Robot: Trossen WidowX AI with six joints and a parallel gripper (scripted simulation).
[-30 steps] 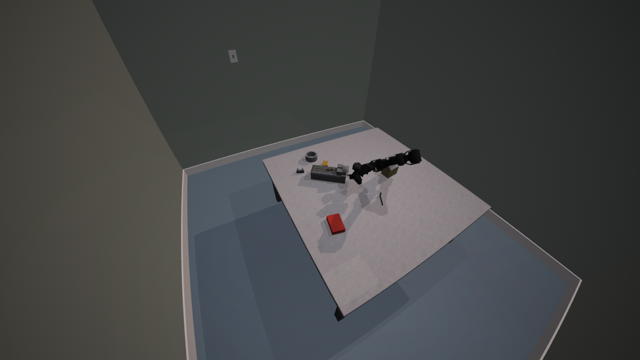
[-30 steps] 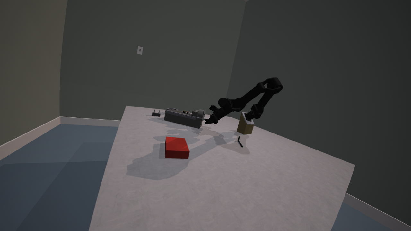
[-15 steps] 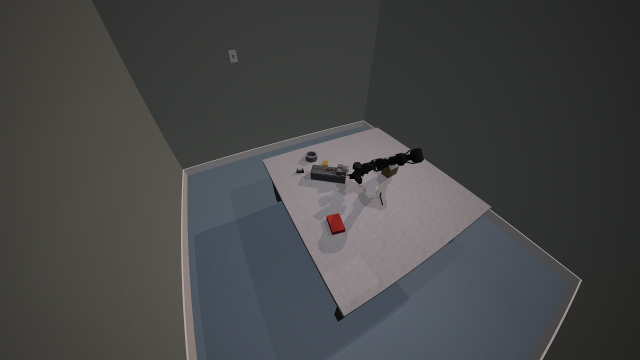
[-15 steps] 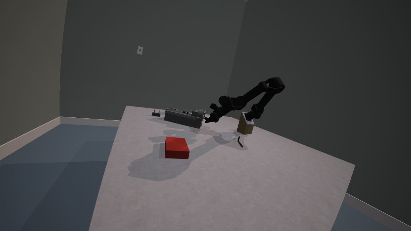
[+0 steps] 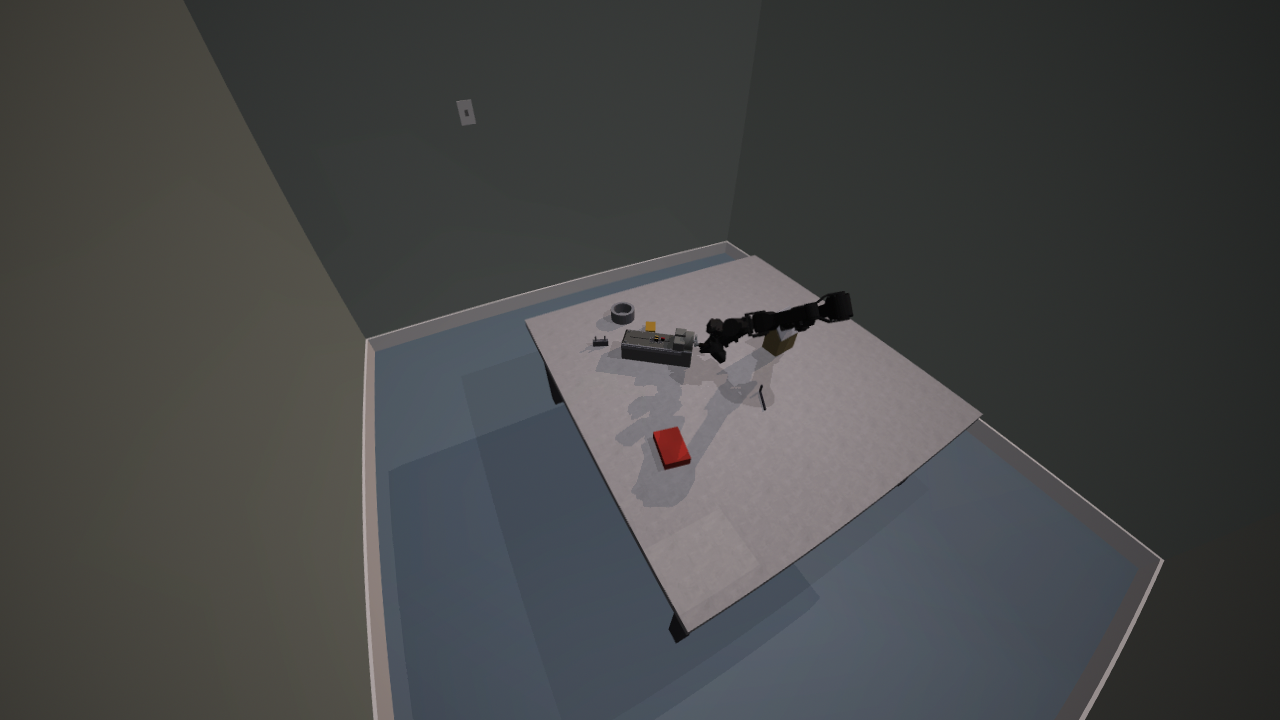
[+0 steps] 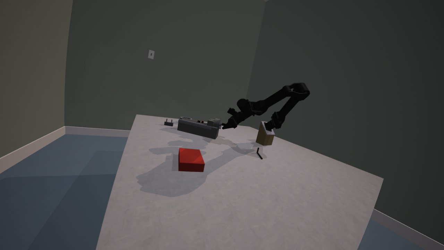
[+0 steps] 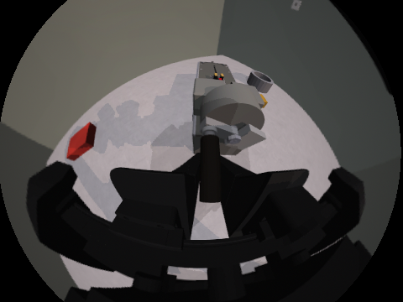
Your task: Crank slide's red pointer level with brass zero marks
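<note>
The red pointer lies 11 cm to the right of my gripper tip, 10 cm ahead of it and 1 cm above it. Round my gripper tip: black crank handle: 3 cm above, 1 cm to the left, 1 cm behind; then yellow block: 26 cm to the right, 6 cm below, 6 cm ahead; then black bent key: 23 cm to the left, 12 cm behind, 6 cm below.
</note>
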